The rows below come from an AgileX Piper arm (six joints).
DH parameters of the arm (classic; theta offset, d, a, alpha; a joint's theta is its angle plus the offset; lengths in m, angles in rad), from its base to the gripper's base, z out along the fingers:
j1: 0 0.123 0 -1.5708
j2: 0.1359 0 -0.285 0
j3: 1.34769 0 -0.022 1.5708
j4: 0 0.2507 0 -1.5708
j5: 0 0 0 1.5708
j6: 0 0.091 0 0
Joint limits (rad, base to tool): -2.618..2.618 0..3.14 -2.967..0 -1.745..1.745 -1.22..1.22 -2.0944..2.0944
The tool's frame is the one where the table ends.
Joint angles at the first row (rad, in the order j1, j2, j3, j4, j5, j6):
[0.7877, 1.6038, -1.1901, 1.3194, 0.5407, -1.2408]
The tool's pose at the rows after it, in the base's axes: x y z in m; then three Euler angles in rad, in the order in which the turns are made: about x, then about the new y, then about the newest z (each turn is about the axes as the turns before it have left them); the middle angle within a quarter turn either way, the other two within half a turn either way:
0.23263 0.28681 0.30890 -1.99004 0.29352 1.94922
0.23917 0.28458 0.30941 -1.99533 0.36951 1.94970
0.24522 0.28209 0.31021 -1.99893 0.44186 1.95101
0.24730 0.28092 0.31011 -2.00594 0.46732 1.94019
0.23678 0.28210 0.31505 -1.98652 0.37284 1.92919
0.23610 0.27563 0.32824 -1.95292 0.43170 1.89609
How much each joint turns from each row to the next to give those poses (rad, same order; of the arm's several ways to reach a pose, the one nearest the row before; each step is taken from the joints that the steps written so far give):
[0.0000, 0.0000, 0.0000, 0.0022, -0.1018, 0.0019]
[0.0000, 0.0000, 0.0000, -0.0040, -0.0762, 0.0025]
[0.0000, 0.0001, 0.0000, -0.0001, -0.0724, 0.0000]
[0.0000, -0.0001, 0.0000, -0.0194, -0.0257, 0.0047]
[0.0000, -0.0169, 0.0000, -0.0001, 0.0994, 0.0020]
[0.0000, -0.0343, 0.0000, 0.0001, -0.0494, -0.0089]

